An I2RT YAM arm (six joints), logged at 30 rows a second.
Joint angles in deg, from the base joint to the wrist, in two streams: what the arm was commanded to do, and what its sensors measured. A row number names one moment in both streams.
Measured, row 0:
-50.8 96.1 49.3 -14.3 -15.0 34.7
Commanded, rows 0 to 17:
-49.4 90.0 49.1 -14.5 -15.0 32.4
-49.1 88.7 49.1 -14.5 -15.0 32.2
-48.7 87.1 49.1 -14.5 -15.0 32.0
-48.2 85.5 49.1 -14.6 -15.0 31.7
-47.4 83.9 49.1 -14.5 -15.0 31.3
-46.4 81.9 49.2 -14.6 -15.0 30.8
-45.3 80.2 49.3 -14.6 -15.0 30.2
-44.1 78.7 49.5 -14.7 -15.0 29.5
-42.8 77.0 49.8 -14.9 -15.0 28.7
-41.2 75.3 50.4 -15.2 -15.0 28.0
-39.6 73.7 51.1 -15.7 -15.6 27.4
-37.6 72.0 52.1 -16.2 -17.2 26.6
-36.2 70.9 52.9 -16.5 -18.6 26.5
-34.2 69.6 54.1 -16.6 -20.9 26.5
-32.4 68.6 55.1 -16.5 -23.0 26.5
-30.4 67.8 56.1 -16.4 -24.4 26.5
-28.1 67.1 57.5 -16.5 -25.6 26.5
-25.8 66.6 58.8 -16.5 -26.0 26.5
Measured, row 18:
-30.7 69.6 54.0 -17.1 -19.8 28.2
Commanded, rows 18 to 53:
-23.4 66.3 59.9 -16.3 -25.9 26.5
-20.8 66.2 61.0 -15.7 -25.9 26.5
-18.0 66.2 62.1 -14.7 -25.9 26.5
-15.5 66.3 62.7 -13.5 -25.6 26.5
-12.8 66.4 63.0 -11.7 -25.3 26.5
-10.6 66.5 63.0 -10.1 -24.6 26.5
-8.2 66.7 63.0 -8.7 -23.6 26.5
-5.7 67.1 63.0 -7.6 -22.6 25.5
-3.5 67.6 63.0 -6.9 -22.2 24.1
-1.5 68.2 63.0 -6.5 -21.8 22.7
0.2 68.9 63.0 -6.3 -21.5 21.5
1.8 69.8 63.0 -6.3 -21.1 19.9
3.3 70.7 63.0 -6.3 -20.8 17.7
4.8 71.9 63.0 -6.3 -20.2 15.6
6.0 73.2 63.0 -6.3 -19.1 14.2
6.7 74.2 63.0 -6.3 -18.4 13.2
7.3 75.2 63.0 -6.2 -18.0 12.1
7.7 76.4 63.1 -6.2 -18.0 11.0
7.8 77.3 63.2 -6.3 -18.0 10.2
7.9 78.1 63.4 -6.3 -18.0 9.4
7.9 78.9 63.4 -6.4 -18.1 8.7
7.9 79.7 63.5 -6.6 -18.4 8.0
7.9 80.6 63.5 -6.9 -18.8 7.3
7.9 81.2 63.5 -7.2 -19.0 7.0
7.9 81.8 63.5 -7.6 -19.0 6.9
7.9 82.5 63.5 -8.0 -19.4 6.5
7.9 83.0 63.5 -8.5 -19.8 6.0
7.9 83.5 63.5 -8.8 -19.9 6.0
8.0 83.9 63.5 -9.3 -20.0 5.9
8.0 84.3 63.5 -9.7 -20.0 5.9
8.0 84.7 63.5 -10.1 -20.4 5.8
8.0 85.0 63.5 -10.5 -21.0 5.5
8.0 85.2 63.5 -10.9 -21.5 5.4
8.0 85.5 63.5 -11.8 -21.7 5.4
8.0 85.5 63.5 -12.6 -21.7 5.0
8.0 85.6 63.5 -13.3 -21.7 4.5
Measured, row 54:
7.5 85.5 62.0 -12.8 -19.9 6.7
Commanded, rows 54 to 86:
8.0 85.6 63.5 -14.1 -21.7 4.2
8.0 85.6 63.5 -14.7 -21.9 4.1
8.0 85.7 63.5 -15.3 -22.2 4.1
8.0 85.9 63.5 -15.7 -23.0 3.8
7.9 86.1 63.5 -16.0 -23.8 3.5
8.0 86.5 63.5 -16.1 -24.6 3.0
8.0 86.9 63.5 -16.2 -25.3 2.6
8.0 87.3 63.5 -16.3 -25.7 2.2
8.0 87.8 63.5 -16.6 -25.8 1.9
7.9 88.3 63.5 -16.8 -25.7 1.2
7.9 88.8 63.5 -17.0 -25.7 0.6
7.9 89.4 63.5 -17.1 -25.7 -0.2
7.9 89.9 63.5 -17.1 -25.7 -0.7
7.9 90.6 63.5 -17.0 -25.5 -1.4
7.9 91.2 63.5 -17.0 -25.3 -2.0
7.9 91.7 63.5 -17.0 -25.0 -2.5
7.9 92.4 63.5 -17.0 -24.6 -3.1
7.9 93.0 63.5 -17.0 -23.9 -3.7
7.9 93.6 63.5 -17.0 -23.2 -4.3
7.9 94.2 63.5 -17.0 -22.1 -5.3
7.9 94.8 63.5 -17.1 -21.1 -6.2
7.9 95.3 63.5 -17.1 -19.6 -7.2
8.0 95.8 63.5 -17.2 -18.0 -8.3
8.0 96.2 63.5 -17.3 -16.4 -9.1
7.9 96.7 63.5 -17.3 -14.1 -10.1
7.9 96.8 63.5 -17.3 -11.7 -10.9
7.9 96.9 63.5 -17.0 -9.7 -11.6
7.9 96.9 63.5 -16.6 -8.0 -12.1
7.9 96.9 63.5 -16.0 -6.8 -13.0
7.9 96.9 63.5 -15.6 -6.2 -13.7
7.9 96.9 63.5 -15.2 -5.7 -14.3
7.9 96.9 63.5 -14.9 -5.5 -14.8
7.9 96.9 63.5 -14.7 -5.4 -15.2
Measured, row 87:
7.5 97.0 62.1 -15.8 -10.8 -11.1
